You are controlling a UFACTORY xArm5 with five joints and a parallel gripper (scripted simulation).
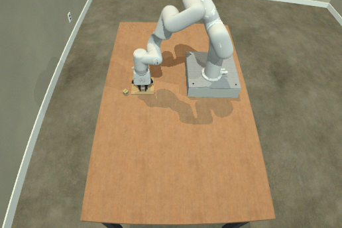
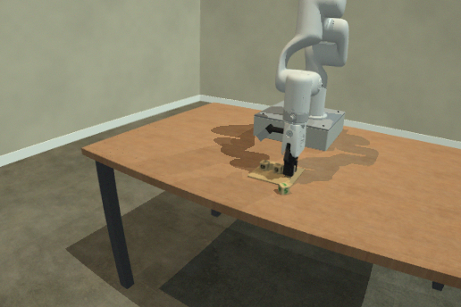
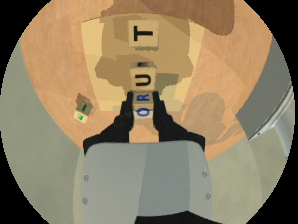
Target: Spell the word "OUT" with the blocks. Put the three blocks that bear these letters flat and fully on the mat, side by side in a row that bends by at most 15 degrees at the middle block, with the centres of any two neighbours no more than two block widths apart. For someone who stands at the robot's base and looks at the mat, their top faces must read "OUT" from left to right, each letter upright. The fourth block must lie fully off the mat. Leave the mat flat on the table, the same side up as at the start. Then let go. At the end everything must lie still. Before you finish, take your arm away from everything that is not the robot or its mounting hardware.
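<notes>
Right now my hand is 40 mm to the left of the U block and 10 mm above it. Also, from my hand: tan mat 40 mm to the right, 30 mm below.
</notes>
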